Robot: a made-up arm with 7 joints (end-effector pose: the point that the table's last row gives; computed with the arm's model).
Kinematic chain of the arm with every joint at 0, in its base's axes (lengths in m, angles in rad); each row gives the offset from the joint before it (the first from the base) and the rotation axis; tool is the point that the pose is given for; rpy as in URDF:
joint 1: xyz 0 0 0.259 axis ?
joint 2: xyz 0 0 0 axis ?
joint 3: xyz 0 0 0.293 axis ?
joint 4: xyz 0.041 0 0 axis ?
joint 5: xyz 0.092 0 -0.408 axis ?
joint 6: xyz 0 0 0 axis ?
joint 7: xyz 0.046 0 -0.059 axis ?
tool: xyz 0 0 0 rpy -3.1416 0 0
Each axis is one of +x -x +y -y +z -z.
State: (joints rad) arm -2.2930 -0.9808 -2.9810 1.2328 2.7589 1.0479 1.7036
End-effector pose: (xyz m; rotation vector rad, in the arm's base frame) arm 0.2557 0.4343 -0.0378 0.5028 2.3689 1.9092
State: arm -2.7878 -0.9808 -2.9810 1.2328 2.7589 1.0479 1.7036
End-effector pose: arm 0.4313 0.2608 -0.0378 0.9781 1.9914 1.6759
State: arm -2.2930 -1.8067 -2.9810 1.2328 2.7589 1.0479 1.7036
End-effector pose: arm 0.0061 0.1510 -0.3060 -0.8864 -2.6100 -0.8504
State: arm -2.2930 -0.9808 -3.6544 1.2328 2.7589 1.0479 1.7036
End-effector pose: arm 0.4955 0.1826 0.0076 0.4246 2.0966 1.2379
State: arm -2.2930 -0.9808 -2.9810 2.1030 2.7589 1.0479 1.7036
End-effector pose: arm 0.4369 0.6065 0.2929 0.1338 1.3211 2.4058
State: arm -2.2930 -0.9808 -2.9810 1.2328 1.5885 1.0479 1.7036
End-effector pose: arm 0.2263 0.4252 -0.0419 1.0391 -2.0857 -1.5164
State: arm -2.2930 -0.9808 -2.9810 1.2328 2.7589 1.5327 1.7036
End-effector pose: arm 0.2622 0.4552 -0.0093 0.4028 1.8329 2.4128
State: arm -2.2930 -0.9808 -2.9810 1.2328 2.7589 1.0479 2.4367
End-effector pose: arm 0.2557 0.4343 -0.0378 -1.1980 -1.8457 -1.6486
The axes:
joint 1: +z
joint 2: +y
joint 3: +z
joint 4: -y
joint 5: -z
joint 6: +y
joint 7: -z

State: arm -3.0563 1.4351 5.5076 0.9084 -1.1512 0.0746 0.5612
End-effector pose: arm -0.1644 0.2952 -0.0939 -0.4023 2.2738 0.7782
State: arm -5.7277 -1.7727 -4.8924 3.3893 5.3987 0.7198 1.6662
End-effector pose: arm -0.5254 -0.5166 0.0853 0.7347 -0.9596 -0.4090
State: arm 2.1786 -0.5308 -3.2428 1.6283 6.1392 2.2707 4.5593
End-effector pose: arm 0.2683 -0.4829 0.3240 -1.8903 -0.6052 0.4588
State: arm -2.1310 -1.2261 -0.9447 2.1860 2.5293 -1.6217 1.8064
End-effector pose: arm 0.0137 0.5272 0.5856 0.6736 -1.9155 -0.2434
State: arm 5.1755 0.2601 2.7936 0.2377 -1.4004 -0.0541 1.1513
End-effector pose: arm -0.0883 0.2642 0.1930 -1.5221 -2.2137 -0.3808
